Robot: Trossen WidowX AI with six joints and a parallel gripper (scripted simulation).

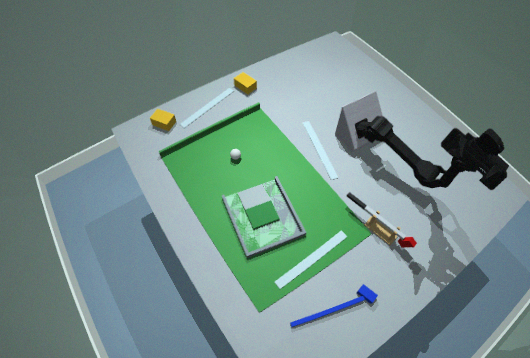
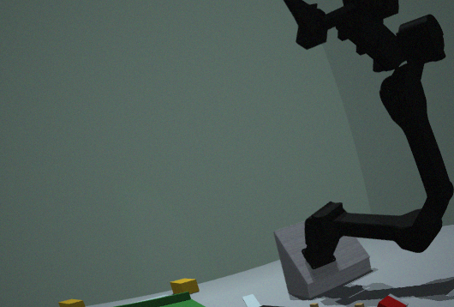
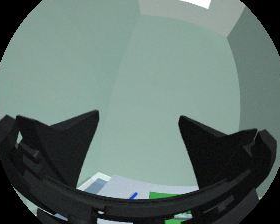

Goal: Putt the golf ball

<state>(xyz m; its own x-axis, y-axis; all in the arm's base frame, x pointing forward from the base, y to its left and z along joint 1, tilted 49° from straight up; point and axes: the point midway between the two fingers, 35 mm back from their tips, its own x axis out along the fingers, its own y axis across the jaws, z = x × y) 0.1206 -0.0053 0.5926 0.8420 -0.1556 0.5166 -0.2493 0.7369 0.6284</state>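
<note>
My gripper tip is 44 cm above the red putter, 11 cm to the left of it and 4 cm short of it. The rest, counted from my gripper tip: blue putter (48 cm below, 34 cm ahead, 4 cm to the left); then wooden putter stand (46 cm below, 9 cm to the right, 4 cm ahead); then mat (50 cm below, 45 cm to the right, 34 cm ahead).
</note>
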